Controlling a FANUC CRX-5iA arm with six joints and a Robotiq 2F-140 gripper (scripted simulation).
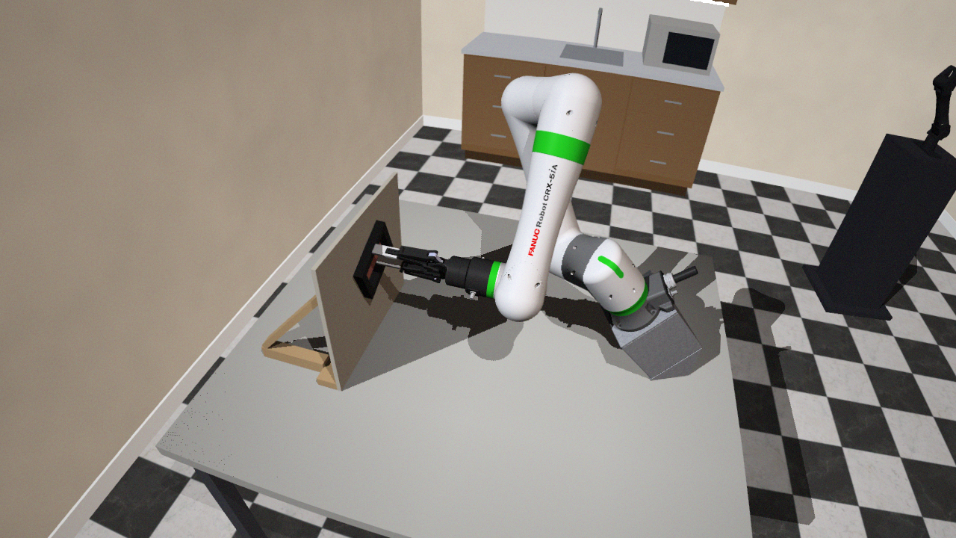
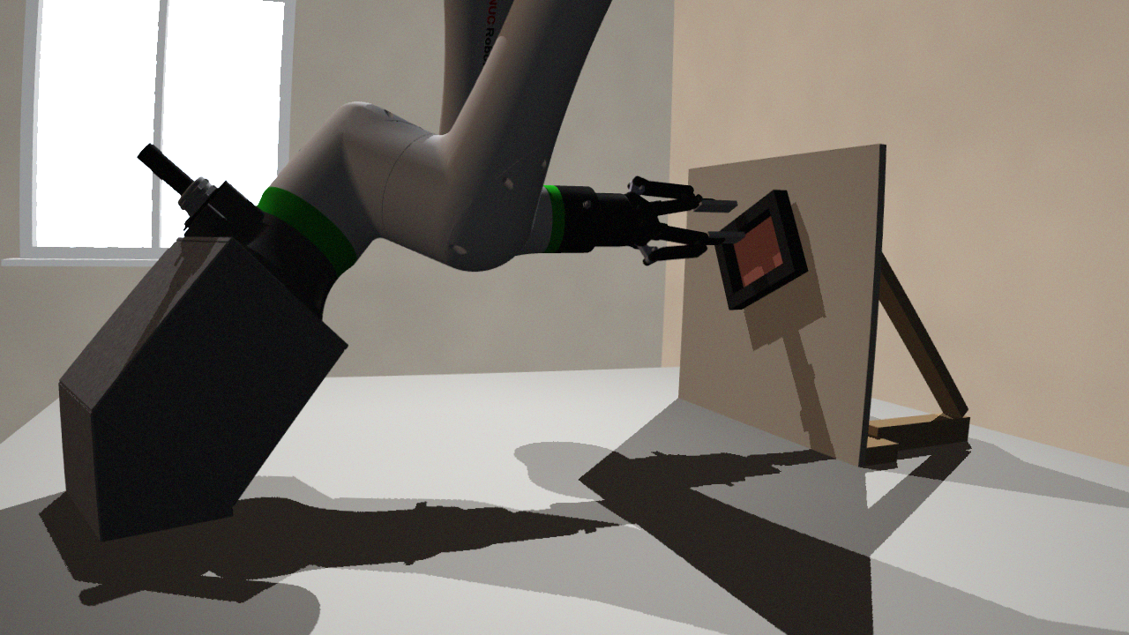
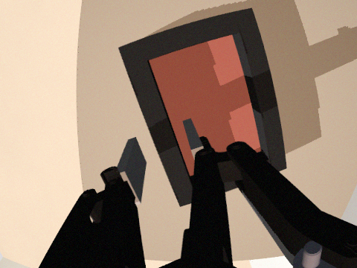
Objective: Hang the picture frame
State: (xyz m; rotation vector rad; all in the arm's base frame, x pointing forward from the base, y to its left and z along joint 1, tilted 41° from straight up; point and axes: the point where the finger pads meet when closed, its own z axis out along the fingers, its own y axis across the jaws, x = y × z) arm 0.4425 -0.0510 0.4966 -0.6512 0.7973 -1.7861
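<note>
Right now the black picture frame is 6 cm ahead of my hand, 4 cm below it and 3 cm to the right of it. From my hand the other things lie so: tan board: 11 cm below, 7 cm ahead, 3 cm to the right.
</note>
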